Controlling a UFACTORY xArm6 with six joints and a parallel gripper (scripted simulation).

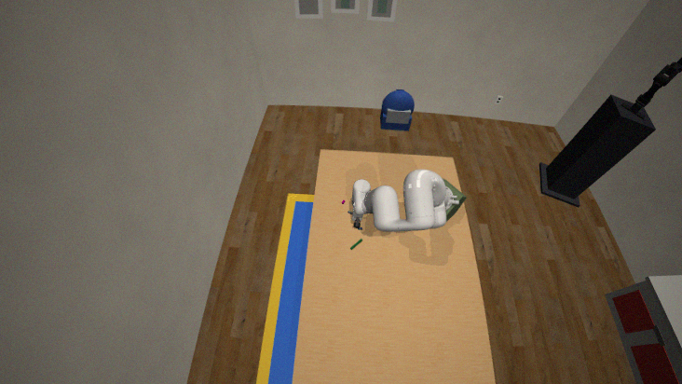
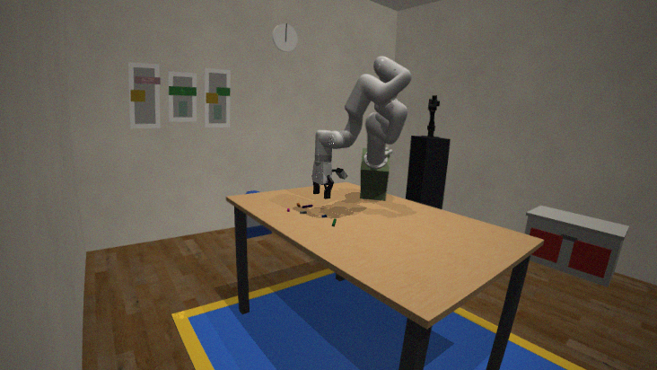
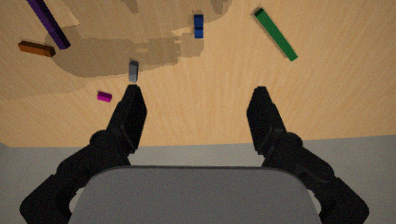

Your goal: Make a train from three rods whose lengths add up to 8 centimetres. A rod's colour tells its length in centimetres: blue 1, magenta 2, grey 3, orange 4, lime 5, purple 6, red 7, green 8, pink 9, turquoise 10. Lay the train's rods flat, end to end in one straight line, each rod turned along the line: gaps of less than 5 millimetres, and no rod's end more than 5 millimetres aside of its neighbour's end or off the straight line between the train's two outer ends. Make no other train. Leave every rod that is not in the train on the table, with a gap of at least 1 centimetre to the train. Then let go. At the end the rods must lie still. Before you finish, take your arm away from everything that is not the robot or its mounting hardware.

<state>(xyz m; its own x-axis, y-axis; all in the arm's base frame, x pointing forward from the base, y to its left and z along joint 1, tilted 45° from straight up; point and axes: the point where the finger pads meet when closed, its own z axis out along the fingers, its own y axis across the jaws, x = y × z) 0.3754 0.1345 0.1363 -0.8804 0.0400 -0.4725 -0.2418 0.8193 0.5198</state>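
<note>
Right now my hand is 20 mm short of the purple rod, 170 mm to the left of it and 110 mm above it. From my hand the other things lie so: green rod 40 mm behind, 90 mm to the left, 110 mm below; then magenta rod 130 mm ahead, 120 mm to the right, 110 mm below; then grey rod 70 mm ahead, 70 mm to the right, 110 mm below.
</note>
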